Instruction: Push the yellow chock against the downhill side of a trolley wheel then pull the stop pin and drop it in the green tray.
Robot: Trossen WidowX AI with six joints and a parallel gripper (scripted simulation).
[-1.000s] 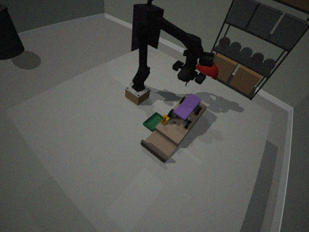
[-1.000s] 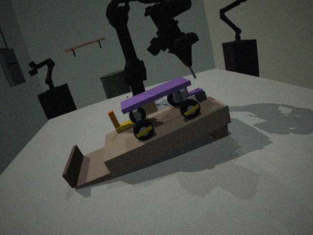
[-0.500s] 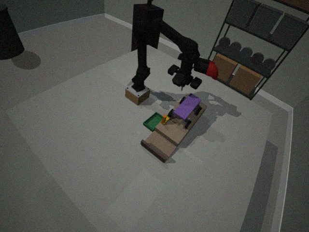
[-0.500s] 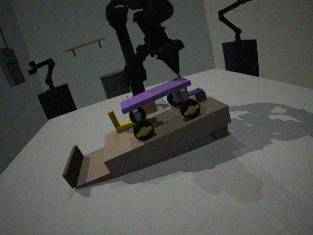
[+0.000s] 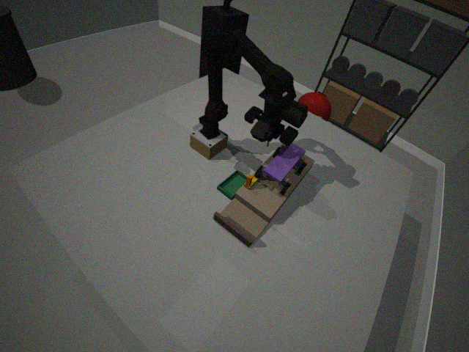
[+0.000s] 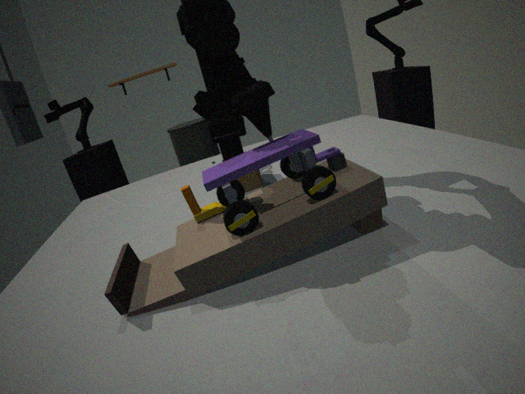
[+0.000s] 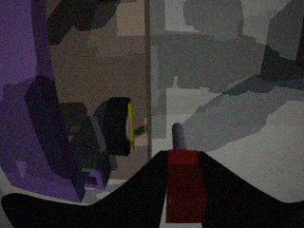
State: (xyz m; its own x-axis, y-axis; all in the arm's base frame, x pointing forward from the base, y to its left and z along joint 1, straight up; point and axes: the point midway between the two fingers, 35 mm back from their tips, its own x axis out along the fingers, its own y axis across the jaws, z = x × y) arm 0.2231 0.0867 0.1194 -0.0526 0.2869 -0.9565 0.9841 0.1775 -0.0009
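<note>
My gripper tip is now 10 mm short of the green tray, 150 mm to the left of it and 170 mm above it. Round my gripper tip: red-headed stop pin: right at my gripper tip; trolley: 110 mm ahead, 20 mm to the right, 50 mm below; brown ramp: 110 mm ahead, 20 mm to the right, 110 mm below.
</note>
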